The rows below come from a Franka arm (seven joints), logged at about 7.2 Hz.
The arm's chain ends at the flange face. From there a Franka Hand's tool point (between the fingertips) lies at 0.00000 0.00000 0.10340 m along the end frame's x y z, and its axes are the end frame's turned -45 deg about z.
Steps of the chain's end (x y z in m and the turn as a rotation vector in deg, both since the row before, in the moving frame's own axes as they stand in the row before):
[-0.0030 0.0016 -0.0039 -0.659 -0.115 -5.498]
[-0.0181 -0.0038 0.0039 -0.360 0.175 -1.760]
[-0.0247 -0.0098 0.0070 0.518 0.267 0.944]
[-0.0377 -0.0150 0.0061 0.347 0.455 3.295]
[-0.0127 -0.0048 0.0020 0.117 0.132 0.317]
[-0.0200 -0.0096 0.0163 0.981 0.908 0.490]
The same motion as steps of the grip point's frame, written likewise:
[-0.0042 -0.0002 -0.0039 -0.385 -0.547 -5.498]
[-0.0103 -0.0148 0.0039 -0.378 -0.131 -1.760]
[-0.0095 -0.0247 0.0070 0.177 0.555 0.944]
[-0.0150 -0.0371 0.0061 -0.076 0.567 3.295]
[-0.0053 -0.0124 0.0020 -0.011 0.176 0.317]
[-0.0049 -0.0210 0.0163 0.052 1.336 0.490]

